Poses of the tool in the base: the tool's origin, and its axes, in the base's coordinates. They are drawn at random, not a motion.
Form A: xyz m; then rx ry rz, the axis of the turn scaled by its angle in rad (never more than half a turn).
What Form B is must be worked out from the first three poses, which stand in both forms.
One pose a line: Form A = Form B
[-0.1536, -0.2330, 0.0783, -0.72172, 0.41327, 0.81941] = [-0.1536, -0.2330, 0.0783, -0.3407, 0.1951, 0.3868, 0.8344]
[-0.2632, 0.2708, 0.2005, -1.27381, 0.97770, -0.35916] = [-0.2632, 0.2708, 0.2005, -0.5674, 0.4355, -0.1600, 0.6802]
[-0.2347, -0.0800, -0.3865, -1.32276, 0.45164, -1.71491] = [-0.2347, -0.0800, -0.3865, -0.5345, 0.1825, -0.6930, 0.4481]
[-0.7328, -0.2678, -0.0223, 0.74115, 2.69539, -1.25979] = [-0.7328, -0.2678, -0.0223, 0.2415, 0.8784, -0.4106, 0.0377]
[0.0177, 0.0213, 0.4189, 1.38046, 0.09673, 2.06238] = [0.0177, 0.0213, 0.4189, 0.5260, 0.0369, 0.7859, 0.3231]
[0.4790, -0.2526, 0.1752, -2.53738, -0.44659, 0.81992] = [0.4790, -0.2526, 0.1752, -0.9161, -0.1612, 0.2960, 0.2172]
